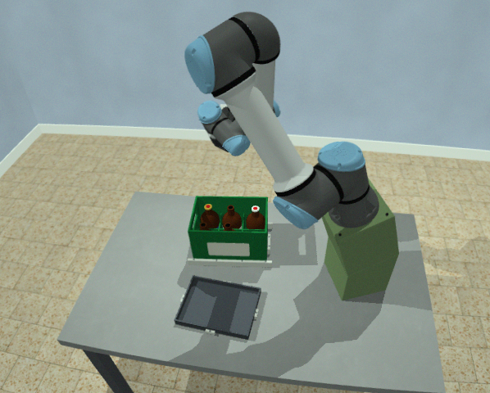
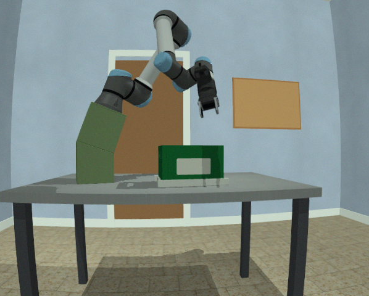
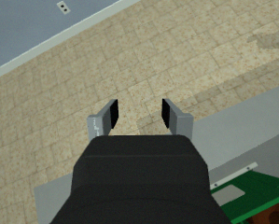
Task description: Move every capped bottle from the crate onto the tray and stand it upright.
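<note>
Now: hand 3 cm past the green crate, 26 cm to the right of it and 21 cm above it. Round my hand: dark grey tray: 3 cm behind, 55 cm to the left, 28 cm below.
</note>
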